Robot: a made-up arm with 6 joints. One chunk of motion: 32 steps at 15 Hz.
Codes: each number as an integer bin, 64 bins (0 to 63) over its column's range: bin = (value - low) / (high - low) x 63, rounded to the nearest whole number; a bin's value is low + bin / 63 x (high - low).
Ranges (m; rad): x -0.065..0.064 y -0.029..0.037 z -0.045..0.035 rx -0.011..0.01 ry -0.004..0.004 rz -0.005..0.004
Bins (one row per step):
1: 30 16 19 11 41 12
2: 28 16 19 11 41 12
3: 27 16 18 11 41 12
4: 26 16 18 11 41 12
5: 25 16 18 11 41 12
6: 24 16 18 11 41 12
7: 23 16 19 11 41 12
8: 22 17 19 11 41 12
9: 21 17 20 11 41 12
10: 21 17 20 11 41 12
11: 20 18 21 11 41 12
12: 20 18 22 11 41 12
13: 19 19 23 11 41 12
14: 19 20 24 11 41 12
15: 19 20 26 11 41 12
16: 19 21 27 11 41 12
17: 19 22 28 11 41 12
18: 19 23 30 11 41 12
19: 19 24 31 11 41 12
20: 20 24 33 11 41 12
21: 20 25 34 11 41 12
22: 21 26 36 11 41 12
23: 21 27 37 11 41 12
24: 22 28 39 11 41 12
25: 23 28 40 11 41 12
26: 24 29 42 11 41 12
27: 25 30 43 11 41 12
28: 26 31 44 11 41 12
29: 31 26 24 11 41 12
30: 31 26 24 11 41 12
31: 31 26 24 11 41 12
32: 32 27 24 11 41 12
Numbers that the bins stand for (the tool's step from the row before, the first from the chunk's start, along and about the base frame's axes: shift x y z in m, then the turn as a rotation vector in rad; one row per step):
1: -0.00357 -0.01224 -0.02087 -0.00733 0.00121 -0.00329
2: -0.00767 -0.01224 -0.02087 -0.00733 0.00121 -0.00329
3: -0.00971 -0.01224 -0.02214 -0.00733 0.00121 -0.00329
4: -0.01176 -0.01224 -0.02214 -0.00733 0.00121 -0.00329
5: -0.01381 -0.01224 -0.02214 -0.00733 0.00121 -0.00329
6: -0.01586 -0.01224 -0.02214 -0.00733 0.00121 -0.00329
7: -0.01790 -0.01224 -0.02087 -0.00733 0.00121 -0.00329
8: -0.01995 -0.01119 -0.02087 -0.00733 0.00121 -0.00329
9: -0.02200 -0.01119 -0.01960 -0.00733 0.00121 -0.00329
10: -0.02200 -0.01119 -0.01960 -0.00733 0.00121 -0.00329
11: -0.02405 -0.01014 -0.01833 -0.00733 0.00121 -0.00329
12: -0.02405 -0.01014 -0.01706 -0.00733 0.00121 -0.00329
13: -0.02610 -0.00910 -0.01579 -0.00733 0.00121 -0.00329
14: -0.02610 -0.00805 -0.01452 -0.00733 0.00121 -0.00329
15: -0.02610 -0.00805 -0.01198 -0.00733 0.00121 -0.00329
16: -0.02610 -0.00700 -0.01071 -0.00733 0.00121 -0.00329
17: -0.02610 -0.00595 -0.00944 -0.00733 0.00121 -0.00329
18: -0.02610 -0.00490 -0.00690 -0.00733 0.00121 -0.00329
19: -0.02610 -0.00386 -0.00563 -0.00733 0.00121 -0.00329
20: -0.02405 -0.00386 -0.00310 -0.00733 0.00121 -0.00329
21: -0.02405 -0.00281 -0.00183 -0.00733 0.00121 -0.00329
22: -0.02200 -0.00176 0.00071 -0.00733 0.00121 -0.00329
23: -0.02200 -0.00071 0.00198 -0.00733 0.00121 -0.00329
24: -0.01995 0.00033 0.00452 -0.00733 0.00121 -0.00329
25: -0.01790 0.00033 0.00579 -0.00733 0.00121 -0.00329
26: -0.01586 0.00138 0.00833 -0.00733 0.00121 -0.00329
27: -0.01381 0.00243 0.00960 -0.00733 0.00121 -0.00329
28: -0.01176 0.00348 0.01087 -0.00733 0.00121 -0.00329
29: -0.00152 -0.00176 -0.01452 -0.00733 0.00121 -0.00329
30: -0.00152 -0.00176 -0.01452 -0.00733 0.00121 -0.00329
31: -0.00152 -0.00176 -0.01452 -0.00733 0.00121 -0.00329
32: 0.00052 -0.00071 -0.01452 -0.00733 0.00121 -0.00329

